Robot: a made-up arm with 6 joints.
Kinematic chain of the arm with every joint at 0, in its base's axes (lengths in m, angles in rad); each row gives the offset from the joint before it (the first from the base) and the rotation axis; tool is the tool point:
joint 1: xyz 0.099 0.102 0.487 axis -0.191 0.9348 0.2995
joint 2: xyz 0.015 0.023 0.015 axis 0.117 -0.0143 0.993
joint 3: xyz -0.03 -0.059 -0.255 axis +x
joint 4: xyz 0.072 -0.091 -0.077 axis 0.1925 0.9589 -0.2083
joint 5: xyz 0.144 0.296 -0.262 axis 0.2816 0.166 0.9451
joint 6: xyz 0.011 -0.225 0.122 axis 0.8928 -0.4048 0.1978
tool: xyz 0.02 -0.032 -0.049
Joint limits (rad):
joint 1: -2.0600..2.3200
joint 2: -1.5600..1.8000
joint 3: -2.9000..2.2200
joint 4: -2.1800..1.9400
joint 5: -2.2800..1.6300
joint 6: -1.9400..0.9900
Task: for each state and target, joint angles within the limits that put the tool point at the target. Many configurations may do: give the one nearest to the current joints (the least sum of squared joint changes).
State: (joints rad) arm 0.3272 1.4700 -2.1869 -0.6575 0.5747 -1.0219
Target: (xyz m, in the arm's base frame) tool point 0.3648 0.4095 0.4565
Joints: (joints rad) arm -0.0943 1.2949 -2.2750 -0.2985 0.3647 -0.9939
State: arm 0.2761 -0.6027 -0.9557 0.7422 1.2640 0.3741
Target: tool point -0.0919 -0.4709 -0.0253
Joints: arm 0.3645 -0.5885 -1.1146 0.6617 1.3257 0.3266
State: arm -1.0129 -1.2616 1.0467 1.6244 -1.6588 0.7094
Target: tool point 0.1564 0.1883 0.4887
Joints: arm -0.6574 -0.7488 1.2927 1.1182 -1.5972 0.4516
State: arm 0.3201 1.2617 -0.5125 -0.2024 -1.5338 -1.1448
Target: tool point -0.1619 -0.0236 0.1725
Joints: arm 0.8563 0.9562 -0.7216 0.1665 -1.0384 -1.1896
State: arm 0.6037 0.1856 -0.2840 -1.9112 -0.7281 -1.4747
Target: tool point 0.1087 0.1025 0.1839
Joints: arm 0.5470 0.4766 -0.2786 -1.9975 -0.3560 -1.4339
